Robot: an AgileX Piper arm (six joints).
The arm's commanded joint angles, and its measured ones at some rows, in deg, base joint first. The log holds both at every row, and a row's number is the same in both.
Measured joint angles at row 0:
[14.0, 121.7, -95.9, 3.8, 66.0, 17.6]
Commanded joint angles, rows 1 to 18:
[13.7, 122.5, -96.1, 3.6, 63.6, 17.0]
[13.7, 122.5, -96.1, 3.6, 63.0, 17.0]
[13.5, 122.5, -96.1, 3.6, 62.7, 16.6]
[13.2, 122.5, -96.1, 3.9, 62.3, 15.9]
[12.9, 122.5, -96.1, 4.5, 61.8, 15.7]
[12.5, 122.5, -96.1, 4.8, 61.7, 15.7]
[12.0, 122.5, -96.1, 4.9, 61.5, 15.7]
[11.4, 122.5, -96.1, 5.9, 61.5, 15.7]
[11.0, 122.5, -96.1, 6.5, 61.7, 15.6]
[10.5, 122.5, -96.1, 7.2, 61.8, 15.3]
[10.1, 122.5, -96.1, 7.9, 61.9, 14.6]
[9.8, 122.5, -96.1, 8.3, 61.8, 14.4]
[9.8, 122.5, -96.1, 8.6, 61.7, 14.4]
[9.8, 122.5, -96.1, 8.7, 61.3, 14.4]
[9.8, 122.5, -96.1, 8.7, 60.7, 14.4]
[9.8, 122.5, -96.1, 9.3, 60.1, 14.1]
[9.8, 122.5, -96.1, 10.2, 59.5, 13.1]
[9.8, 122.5, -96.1, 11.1, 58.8, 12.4]
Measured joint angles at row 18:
[10.5, 122.7, -95.9, 9.5, 61.0, 14.9]
